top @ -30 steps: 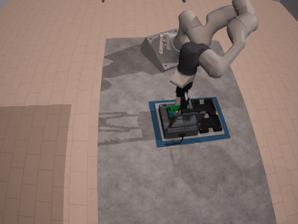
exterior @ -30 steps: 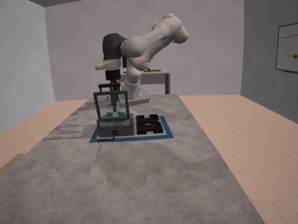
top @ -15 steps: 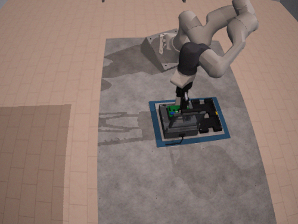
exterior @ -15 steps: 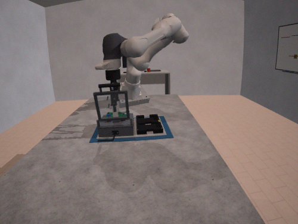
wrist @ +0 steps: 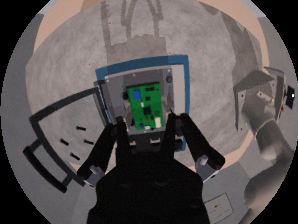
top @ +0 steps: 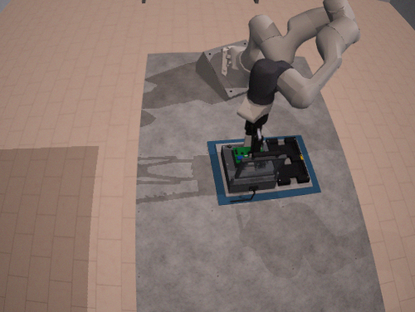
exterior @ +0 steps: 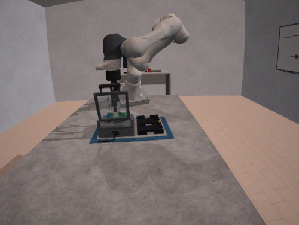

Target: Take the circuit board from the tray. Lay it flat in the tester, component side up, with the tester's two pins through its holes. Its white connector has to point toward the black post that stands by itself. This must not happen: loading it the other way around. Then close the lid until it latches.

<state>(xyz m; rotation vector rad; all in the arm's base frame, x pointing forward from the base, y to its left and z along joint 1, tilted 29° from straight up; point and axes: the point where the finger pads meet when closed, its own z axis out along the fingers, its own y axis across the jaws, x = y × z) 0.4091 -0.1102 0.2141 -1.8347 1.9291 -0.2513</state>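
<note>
The green circuit board is 2 cm below my hand. From my hand the other things lie so: tester bed: 1 cm ahead, 1 cm to the left, 4 cm below; then framed clear lid: 13 cm ahead, 8 cm above.
</note>
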